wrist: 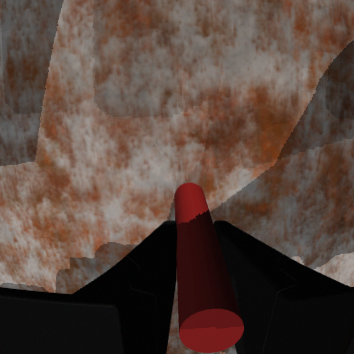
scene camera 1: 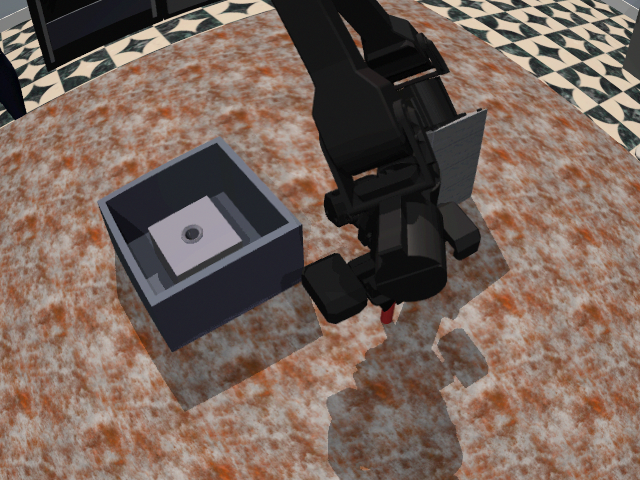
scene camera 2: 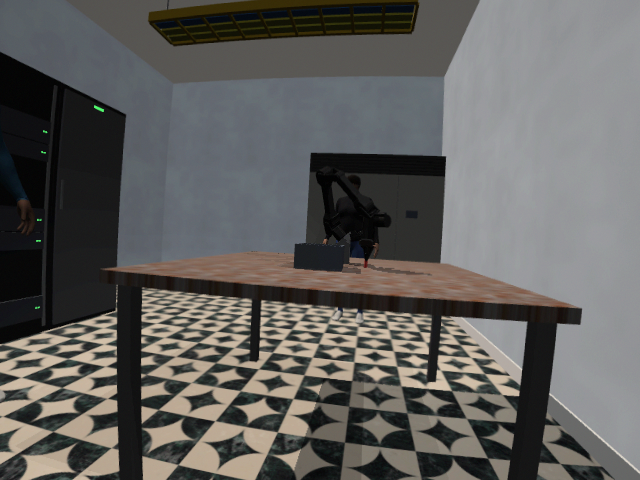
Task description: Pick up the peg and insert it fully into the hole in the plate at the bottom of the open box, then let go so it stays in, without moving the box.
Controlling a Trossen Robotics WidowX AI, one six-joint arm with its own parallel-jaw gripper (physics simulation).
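Seen in the pictures: gripper, fingertip midpoint: (wrist: 194,231) (scene camera 1: 389,305) (scene camera 2: 366,260); arm's base, origin of the base link: (scene camera 1: 437,125) (scene camera 2: 342,238).
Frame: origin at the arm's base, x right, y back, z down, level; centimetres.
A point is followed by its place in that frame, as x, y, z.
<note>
The red peg (scene camera 1: 386,314) @[-10.6, -19.1, 10.7] (scene camera 2: 365,264) @[-10.0, -19.0, 11.3] (wrist: 201,260) @[-9.5, -18.4, 6.4] stands upright, its lower end on the table, to the right of the box in both scene views. My gripper (scene camera 1: 388,304) @[-10.4, -18.5, 9.5] (scene camera 2: 366,255) @[-10.4, -18.5, 9.5] (wrist: 194,231) @[-10.4, -18.5, 9.5] points down and is shut on the peg, one finger on each side of it in the wrist view. In scene camera 1 the gripper body hides the peg's upper part. The open dark grey box (scene camera 1: 235,291) @[1.2, -30.7, 7.9] (scene camera 2: 318,257) @[11.4, -39.7, 7.8] stands apart from the peg. Inside it lies the pale plate (scene camera 1: 214,248) @[7.0, -29.4, 6.9] with a round hole (scene camera 1: 192,234) @[11.5, -29.9, 8.0], which holds no peg.
An upright grey panel (scene camera 1: 460,155) @[-3.9, 0.6, 2.7] stands on the table (scene camera 1: 103,413) @[0.5, -53.2, 12.7] (scene camera 2: 413,284) @[-19.3, -65.5, 12.7] behind the gripper in scene camera 1. The box's raised walls stand close to the gripper's left side there. A person (scene camera 2: 354,206) stands beyond the table.
</note>
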